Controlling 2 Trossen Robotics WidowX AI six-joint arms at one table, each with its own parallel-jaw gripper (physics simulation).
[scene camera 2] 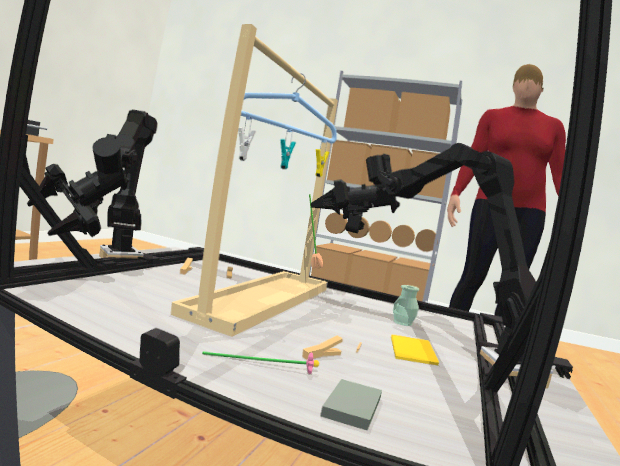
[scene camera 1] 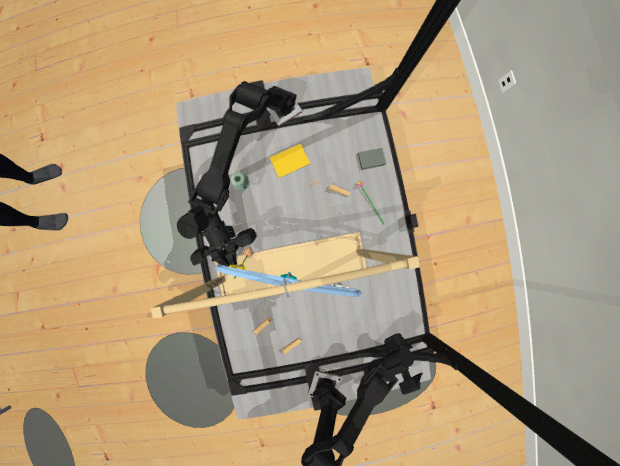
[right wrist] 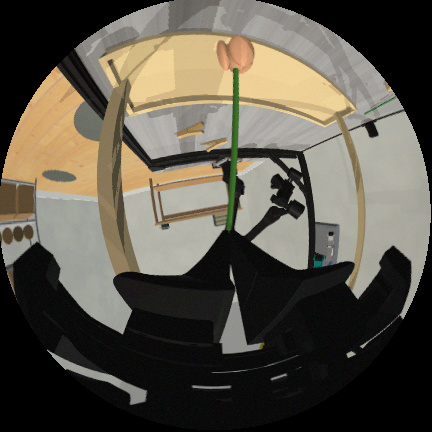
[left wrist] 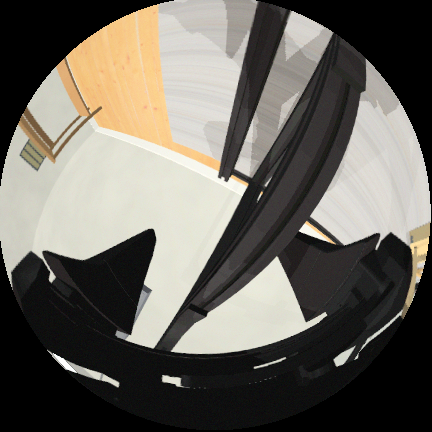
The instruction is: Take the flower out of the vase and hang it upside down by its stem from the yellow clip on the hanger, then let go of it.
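Seen in the pictures: left gripper, fingertip midpoint: (scene camera 2: 37, 219) (left wrist: 212, 231); right gripper, fingertip midpoint: (scene camera 2: 310, 205) (right wrist: 227, 235); left arm's base, link origin: (scene camera 2: 121, 249) (scene camera 1: 325, 387) (right wrist: 227, 163); right arm's base, link origin: (scene camera 1: 282, 106).
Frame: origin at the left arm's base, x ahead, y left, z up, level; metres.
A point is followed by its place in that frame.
A flower with a peach head (scene camera 1: 248, 252) @[y 0.369, x 0.400, z 0.085 m] (scene camera 2: 317, 260) @[y 0.362, x 0.408, z 0.072 m] (right wrist: 239, 54) and a green stem hangs head down from my right gripper (scene camera 2: 312, 204) @[y 0.368, x 0.344, z 0.203 m] (right wrist: 227, 235) @[y 0.368, x 0.344, z 0.203 m], which is shut on the stem near its top end. The stem's tip stands a little below the yellow clip (scene camera 1: 237, 267) @[y 0.350, x 0.379, z 0.328 m] (scene camera 2: 320, 162) @[y 0.340, x 0.383, z 0.312 m], apart from it. The yellow clip hangs at one end of the blue hanger (scene camera 1: 251, 274) @[y 0.302, x 0.387, z 0.430 m] (scene camera 2: 285, 127) @[y 0.209, x 0.393, z 0.369 m]. The green vase (scene camera 1: 240, 180) @[y 0.463, x 0.614, z 0.057 m] (scene camera 2: 406, 305) @[y 0.451, x 0.630, z 0.017 m] stands upright, with no flower in it. My left gripper (scene camera 1: 406, 368) (left wrist: 212, 231) @[y -0.251, x 0.199, z 0.097 m] is open and empty, away from the hanger.
The hanger hangs from a wooden rack (scene camera 1: 190, 303) @[y 0.391, x 0.311, z 0.499 m] (scene camera 2: 220, 190) @[y 0.009, x 0.506, z 0.213 m], with a teal clip (scene camera 2: 287, 153) @[y 0.226, x 0.395, z 0.313 m] and a white clip (scene camera 2: 245, 143) @[y 0.105, x 0.406, z 0.312 m]. A pink flower (scene camera 1: 371, 204) @[y 0.020, x 0.670, z -0.021 m] (scene camera 2: 260, 358) @[y 0.019, x 0.672, z -0.022 m], wooden pieces, a yellow square (scene camera 1: 290, 160) @[y 0.333, x 0.739, z -0.027 m] (scene camera 2: 414, 349) @[y 0.327, x 0.746, z -0.027 m] and a grey block (scene camera 1: 371, 158) @[y 0.060, x 0.826, z -0.017 m] (scene camera 2: 351, 402) @[y 0.044, x 0.834, z -0.017 m] lie on the table.
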